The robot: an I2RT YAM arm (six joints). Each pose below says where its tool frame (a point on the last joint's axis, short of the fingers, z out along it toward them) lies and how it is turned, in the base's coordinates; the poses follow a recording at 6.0 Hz.
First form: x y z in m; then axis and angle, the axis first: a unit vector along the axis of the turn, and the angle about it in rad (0 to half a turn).
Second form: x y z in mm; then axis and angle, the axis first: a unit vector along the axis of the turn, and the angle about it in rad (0 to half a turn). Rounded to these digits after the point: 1 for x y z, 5 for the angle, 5 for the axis.
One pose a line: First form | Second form
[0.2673 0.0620 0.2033 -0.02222 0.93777 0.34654 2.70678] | [267.3 62.0 203.3 -0.02222 0.93777 0.34654 2.70678]
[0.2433 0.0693 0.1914 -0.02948 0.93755 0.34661 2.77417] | [243.3 69.3 191.4 -0.02948 0.93755 0.34661 2.77417]
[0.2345 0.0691 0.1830 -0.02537 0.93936 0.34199 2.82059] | [234.5 69.1 183.0 -0.02537 0.93936 0.34199 2.82059]
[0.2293 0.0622 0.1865 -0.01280 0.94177 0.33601 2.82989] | [229.3 62.2 186.5 -0.01280 0.94177 0.33601 2.82989]
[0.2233 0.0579 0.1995 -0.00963 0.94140 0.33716 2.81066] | [223.3 57.9 199.5 -0.00963 0.94140 0.33716 2.81066]
